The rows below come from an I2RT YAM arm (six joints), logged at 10 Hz.
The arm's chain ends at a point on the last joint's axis. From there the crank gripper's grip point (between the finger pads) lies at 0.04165 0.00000 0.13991 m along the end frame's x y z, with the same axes.
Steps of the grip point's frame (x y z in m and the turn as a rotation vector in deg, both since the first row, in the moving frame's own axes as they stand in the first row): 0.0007, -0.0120, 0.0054, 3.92, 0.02, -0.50; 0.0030, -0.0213, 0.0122, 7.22, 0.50, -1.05; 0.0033, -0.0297, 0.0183, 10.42, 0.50, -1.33; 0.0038, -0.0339, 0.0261, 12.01, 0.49, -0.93; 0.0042, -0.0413, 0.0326, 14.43, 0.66, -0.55
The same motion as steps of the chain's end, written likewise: 0.0007, -0.0021, 0.0058, 3.92, 0.02, -0.50; 0.0020, -0.0030, 0.0137, 7.22, 0.50, -1.05; 0.0024, -0.0035, 0.0211, 10.42, 0.50, -1.33; 0.0029, -0.0041, 0.0296, 12.01, 0.49, -0.93; 0.0028, -0.0061, 0.0375, 14.43, 0.66, -0.55
